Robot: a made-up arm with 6 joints. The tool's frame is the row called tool.
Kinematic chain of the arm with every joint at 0, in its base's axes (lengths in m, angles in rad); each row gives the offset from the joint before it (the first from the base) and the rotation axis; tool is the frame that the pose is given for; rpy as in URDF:
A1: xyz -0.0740 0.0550 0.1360 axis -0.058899 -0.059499 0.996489
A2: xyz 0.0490 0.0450 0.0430 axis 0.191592 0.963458 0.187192
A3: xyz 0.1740 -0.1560 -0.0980 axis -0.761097 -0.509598 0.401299
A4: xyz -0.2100 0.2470 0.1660 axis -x
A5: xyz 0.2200 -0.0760 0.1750 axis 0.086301 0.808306 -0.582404
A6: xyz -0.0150 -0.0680 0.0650 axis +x
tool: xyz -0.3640 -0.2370 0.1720 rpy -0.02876 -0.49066 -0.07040
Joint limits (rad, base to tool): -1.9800..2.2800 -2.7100..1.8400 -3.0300..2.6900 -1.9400..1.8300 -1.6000..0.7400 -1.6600..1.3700
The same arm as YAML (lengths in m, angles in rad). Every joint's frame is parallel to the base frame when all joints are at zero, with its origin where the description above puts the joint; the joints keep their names.
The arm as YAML. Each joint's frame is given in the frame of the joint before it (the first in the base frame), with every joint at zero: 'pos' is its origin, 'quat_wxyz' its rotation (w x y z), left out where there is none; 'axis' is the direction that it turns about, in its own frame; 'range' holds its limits. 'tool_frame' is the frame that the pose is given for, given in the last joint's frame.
length_unit: m
angle_unit: rad
joints:
  - joint: A1
    pos: [-0.074, 0.055, 0.136]
    axis: [-0.058899, -0.059499, 0.996489]
    range: [-1.98, 2.28]
  - joint: A2
    pos: [0.049, 0.045, 0.043]
    axis: [0.191592, 0.963458, 0.187192]
    range: [-2.71, 1.84]
  - joint: A3
    pos: [0.174, -0.156, -0.098]
    axis: [-0.761097, -0.509598, 0.401299]
    range: [-3.03, 2.69]
  - joint: A4
    pos: [-0.21, 0.247, 0.166]
    axis: [-1.0, 0.0, 0.0]
    range: [-1.94, 1.83]
  - joint: A5
    pos: [0.22, -0.076, 0.175]
    axis: [0.086301, 0.808306, -0.582404]
    range: [-1.6, 0.74]
  - joint: A6
    pos: [-0.015, -0.068, 0.065]
    axis: [1.0, 0.0, 0.0]
    range: [-1.66, 1.37]
tool_frame:
  pos: [-0.364, -0.237, 0.172]
  quat_wxyz: [0.969233, -0.022487, -0.24221, -0.037626]

